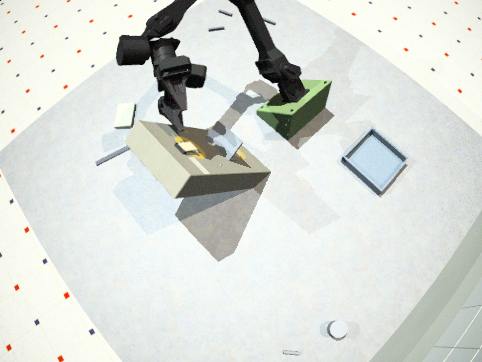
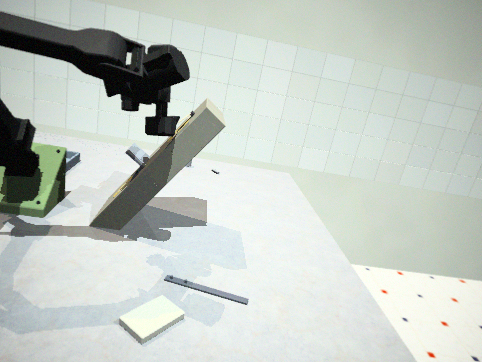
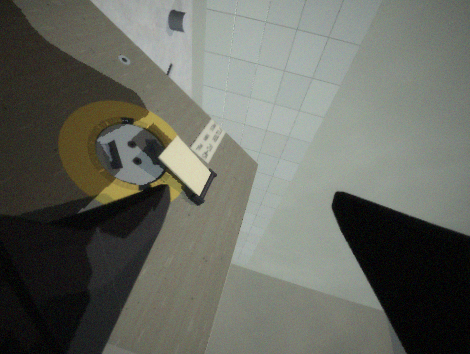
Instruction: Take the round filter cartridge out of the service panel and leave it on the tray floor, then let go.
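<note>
The beige service panel (image 1: 159, 161) (image 2: 172, 156) (image 3: 170, 280) stands tilted. On its upper face a yellow ring (image 3: 75, 145) surrounds a round grey face (image 3: 129, 167) with two small holes and dark blocks. I cannot tell whether this is the filter cartridge or its seat. A cream flap (image 1: 189, 146) (image 3: 186, 165) stands at the ring's edge. A grey-blue flap (image 1: 229, 144) (image 2: 136, 155) stands lower down, partly covering a second yellow ring. My gripper (image 1: 183, 120) (image 2: 161, 126) (image 3: 252, 196) is open and empty, close above the panel's upper part. The shallow blue tray (image 1: 361, 176) (image 2: 73, 162) stands apart.
The arm's green base (image 1: 310, 107) (image 2: 55, 172) stands between panel and tray. A cream block (image 1: 125, 115) (image 2: 152, 319) and a grey bar (image 1: 112, 155) (image 2: 207, 290) lie near the panel. A white cylinder (image 1: 338, 329) stands far off on the table.
</note>
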